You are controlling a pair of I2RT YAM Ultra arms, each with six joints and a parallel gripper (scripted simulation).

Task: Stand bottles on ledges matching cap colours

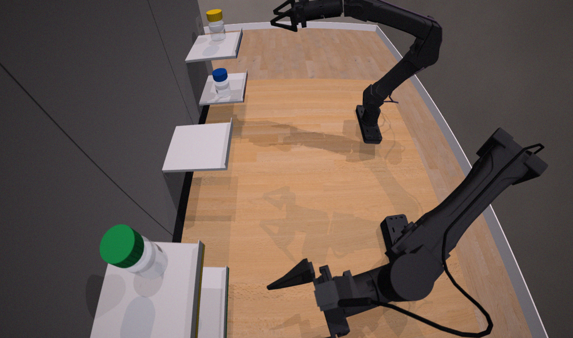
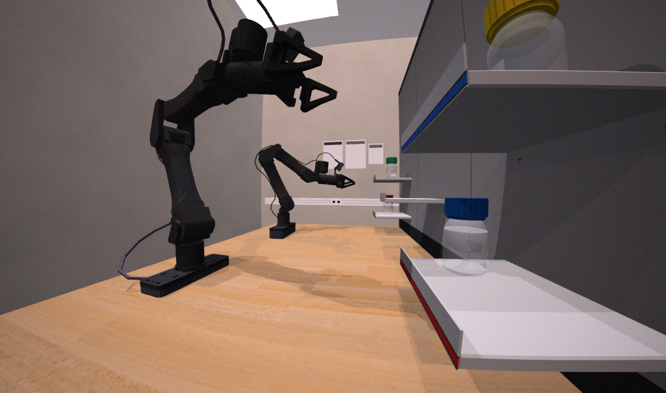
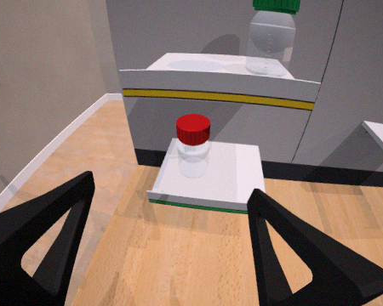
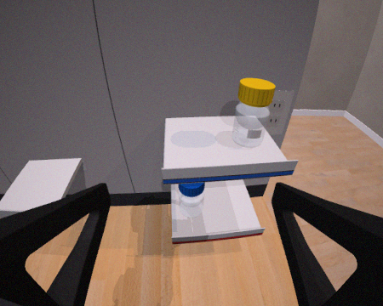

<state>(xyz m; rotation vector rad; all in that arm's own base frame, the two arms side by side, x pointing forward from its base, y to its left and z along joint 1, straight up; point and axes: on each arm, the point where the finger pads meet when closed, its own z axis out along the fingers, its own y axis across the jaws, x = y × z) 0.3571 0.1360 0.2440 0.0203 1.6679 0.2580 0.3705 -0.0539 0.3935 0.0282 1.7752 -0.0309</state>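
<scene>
My right gripper is now 26 cm above the blue-capped bottle, 21 cm short of it and 1 cm to the left of it. The rest, counted from my right hand: yellow-capped bottle 22 cm ahead, 11 cm to the right, 6 cm below; then green-capped bottle 67 cm to the left, 18 cm ahead, 6 cm below; then grey wall 35 cm to the left, 30 cm ahead, 4 cm above.
My left hand is 200 mm short of the red-capped bottle, 30 mm to the right of it and 130 mm above it. The rest, counted from my left hand: green-capped bottle 210 mm ahead, 70 mm to the right, 60 mm above; grey wall 330 mm ahead, 390 mm to the right, 170 mm above; blue-capped bottle 240 mm ahead, 750 mm to the right, 130 mm below.
</scene>
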